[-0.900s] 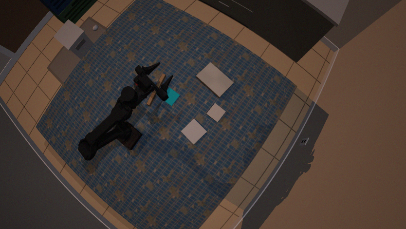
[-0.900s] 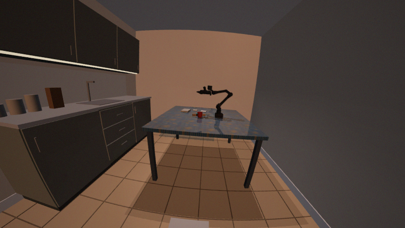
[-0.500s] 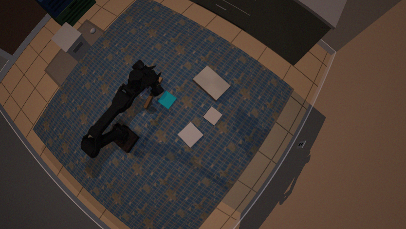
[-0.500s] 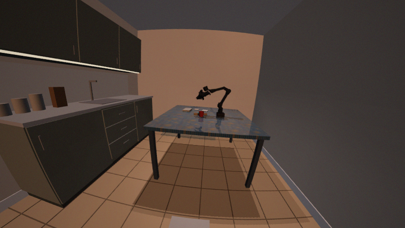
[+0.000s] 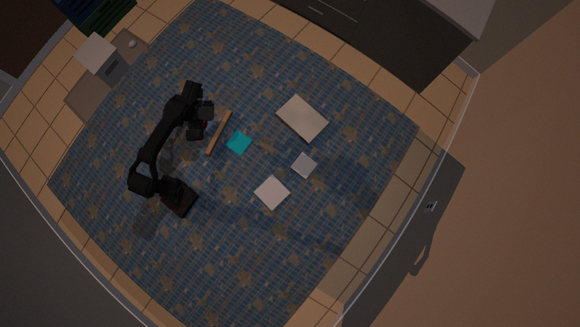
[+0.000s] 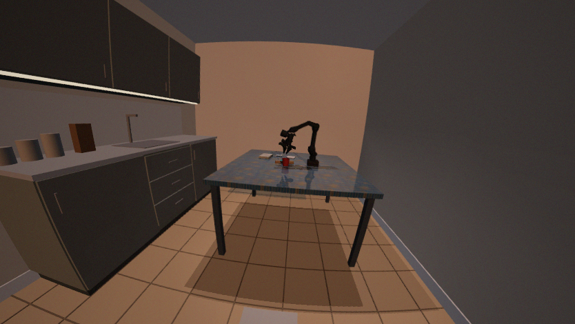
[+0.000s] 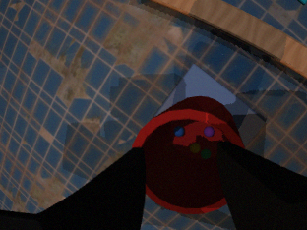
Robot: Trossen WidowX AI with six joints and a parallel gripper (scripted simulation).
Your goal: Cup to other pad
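Right now my gripper tip is 8 cm above the red cup, 2 cm to the right of it and 2 cm past it. Round my gripper tip: pale blue pad (13 cm below, 2 cm to the left, 2 cm behind); then teal pad (15 cm to the right, 13 cm below, 4 cm ahead); then wooden bar (11 cm below, 6 cm to the right, 1 cm ahead).
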